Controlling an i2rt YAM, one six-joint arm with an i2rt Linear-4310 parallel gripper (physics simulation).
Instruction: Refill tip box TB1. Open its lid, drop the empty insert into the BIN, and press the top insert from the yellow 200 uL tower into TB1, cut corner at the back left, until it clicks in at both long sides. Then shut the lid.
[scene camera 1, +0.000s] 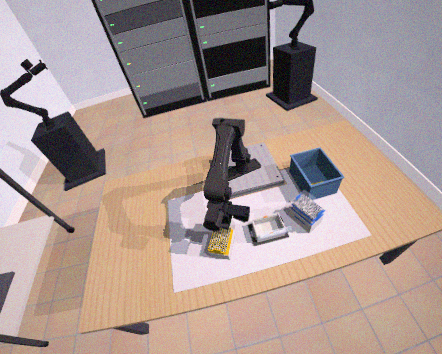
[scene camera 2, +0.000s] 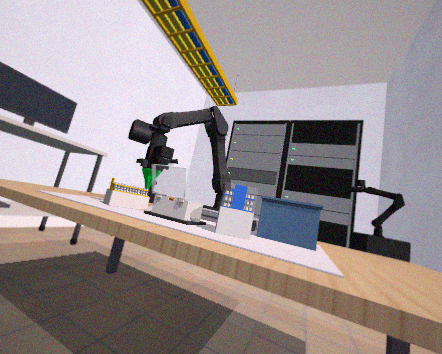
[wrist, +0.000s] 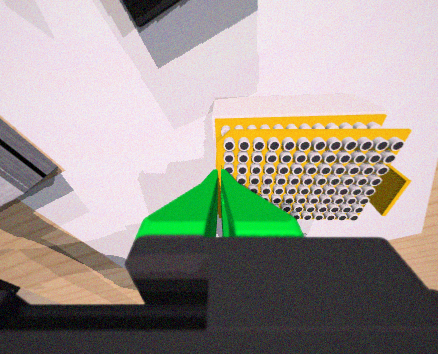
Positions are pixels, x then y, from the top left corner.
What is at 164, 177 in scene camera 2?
A clear lid.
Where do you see my gripper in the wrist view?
219, 177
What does my gripper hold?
A yellow insert.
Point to a blue bin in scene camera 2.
296, 223
